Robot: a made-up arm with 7 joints. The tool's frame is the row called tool.
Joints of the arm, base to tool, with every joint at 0 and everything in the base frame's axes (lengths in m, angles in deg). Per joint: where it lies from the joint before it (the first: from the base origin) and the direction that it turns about. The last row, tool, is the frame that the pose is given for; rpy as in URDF.
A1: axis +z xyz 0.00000 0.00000 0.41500
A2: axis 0 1 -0.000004 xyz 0.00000 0.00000 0.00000
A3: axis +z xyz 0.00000 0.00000 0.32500
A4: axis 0 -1 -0.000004 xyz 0.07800 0.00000 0.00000
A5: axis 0 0.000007 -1 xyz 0.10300 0.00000 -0.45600
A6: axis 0 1 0.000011 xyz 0.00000 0.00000 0.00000
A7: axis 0 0.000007 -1 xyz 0.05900 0.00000 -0.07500
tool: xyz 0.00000 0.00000 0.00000 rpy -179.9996 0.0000 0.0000
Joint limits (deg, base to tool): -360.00..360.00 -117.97..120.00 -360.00..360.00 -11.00..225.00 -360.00..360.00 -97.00..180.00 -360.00..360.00
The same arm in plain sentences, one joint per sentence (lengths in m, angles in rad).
The arm has seven revolute joints in a row. What follows holds with every joint at zero, and every direction is one of the base frame's. Joint 1 sits 0.415 m along +z from the base frame's origin and rotates about +z, from -6.2832 to 6.2832 rad. Joint 2 sits at the same point as joint 1 and rotates about +y, from -2.059 to 2.0944 rad. Joint 3 sits 0.325 m along +z from joint 2 and rotates about +z, from -6.2832 to 6.2832 rad. Joint 4 sits 0.078 m along +x from joint 3 and rotates about -y, from -0.192 to 3.927 rad. Joint 5 sits 0.103 m along +x and 0.456 m along -z from joint 4 and rotates about -z, from -6.2832 to 6.2832 rad. Joint 6 sits at the same point as joint 5 and rotates about +y, from -1.693 to 3.1416 rad. Joint 7 sits 0.059 m along +x and 0.075 m along -z from joint 6 and rotates about -z, from -6.2832 to 6.2832 rad. The tool frame, which is the frame that the pose is given for, sits at the same point as joint 7; its axes are the base frame's turned by roll -3.1416, pitch 0 and yaw 0 rad (as in URDF: about the fixed x, then y, then z).
